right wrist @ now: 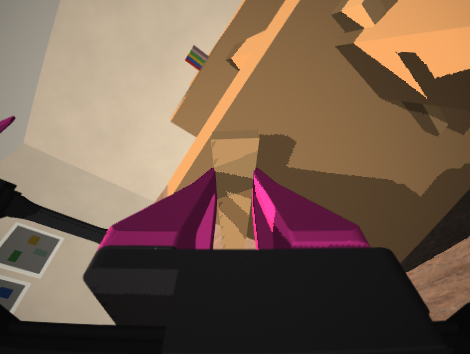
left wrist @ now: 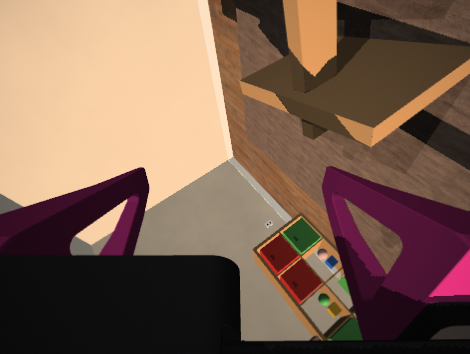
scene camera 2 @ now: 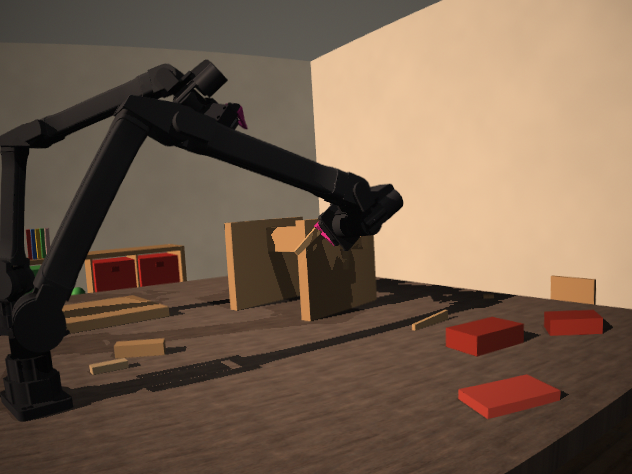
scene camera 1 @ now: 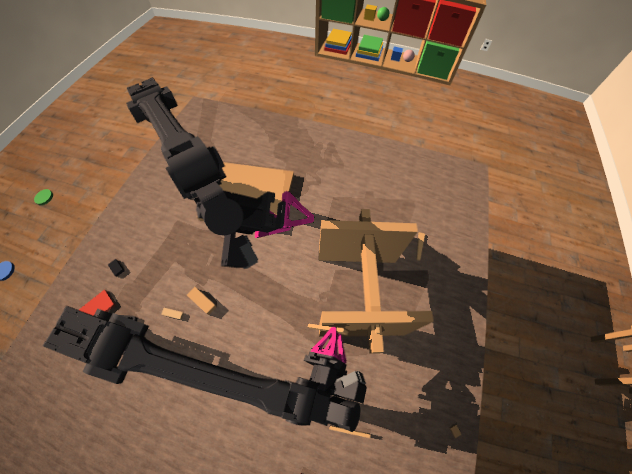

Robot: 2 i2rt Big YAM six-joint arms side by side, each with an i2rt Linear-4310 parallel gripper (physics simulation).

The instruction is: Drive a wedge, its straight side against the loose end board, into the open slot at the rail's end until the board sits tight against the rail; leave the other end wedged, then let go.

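Seen in the pictures: left gripper, fingertip midpoint: (left wrist: 235, 177) (scene camera 1: 301, 223); right gripper, fingertip midpoint: (right wrist: 234, 177) (scene camera 2: 318, 228) (scene camera 1: 336, 328); left arm's base, link origin: (scene camera 2: 12, 330); right arm's base, link origin: (scene camera 2: 36, 404).
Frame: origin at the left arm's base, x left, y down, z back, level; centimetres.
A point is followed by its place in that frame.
The wooden rail (scene camera 1: 371, 280) {y -22.0, x 13.3, z -80.7 cm} (scene camera 2: 286, 238) {y -18.7, x 17.4, z -75.3 cm} (left wrist: 312, 35) {y -19.8, x 17.6, z -75.1 cm} spans two upright boards, the near board (scene camera 1: 367, 317) {y -24.1, x 4.3, z -86.6 cm} (scene camera 2: 336, 285) {y -7.0, x 2.8, z -87.0 cm} (right wrist: 320, 100) {y -19.7, x 2.5, z -86.7 cm} and the far board (scene camera 1: 347, 247) {y -11.9, x 20.3, z -67.0 cm} (scene camera 2: 260, 270) {y -9.9, x 20.6, z -67.3 cm} (left wrist: 380, 75) {y -12.6, x 18.8, z -65.5 cm}. The rail's ends stick out past both. Which board is loose, and any gap, I cannot tell. My right gripper (scene camera 1: 334, 330) {y -22.0, x -2.9, z -82.9 cm} (scene camera 2: 317, 225) {y -22.0, x -2.9, z -82.9 cm} (right wrist: 234, 177) {y -22.0, x -2.9, z -82.9 cm} is shut on a thin wedge (scene camera 1: 313, 326) {y -18.5, x -6.2, z -78.1 cm} (scene camera 2: 307, 241) {y -19.2, x -5.6, z -79.9 cm} (right wrist: 235, 150) {y -23.3, x -2.7, z -84.8 cm}, in front of the near board's outer face, left of the rail's end in scene camera 1. My left gripper (scene camera 1: 284, 227) (left wrist: 235, 177) {y -43.9, x 3.4, z -63.9 cm} is open and empty, above and left of the far board.
A flat wooden slab (scene camera 1: 257, 174) {y -2.7, x 21.8, z -15.6 cm} lies under my left arm. Small wooden blocks (scene camera 1: 202, 300) {y -2.5, x -25.4, z -44.6 cm} (scene camera 1: 172, 312) {y -1.3, x -35.5, z -40.4 cm} lie left of the frame. A thin strip (scene camera 1: 349, 432) {y -1.7, x -17.9, z -105.3 cm} (scene camera 2: 430, 319) {y -1.4, x -18.4, z -105.1 cm} lies near the right arm's wrist. Red blocks (scene camera 2: 484, 336) {y -3.3, x -42.3, z -107.9 cm} (scene camera 2: 510, 395) {y -1.5, x -64.8, z -102.5 cm} lie at the right in scene camera 2.
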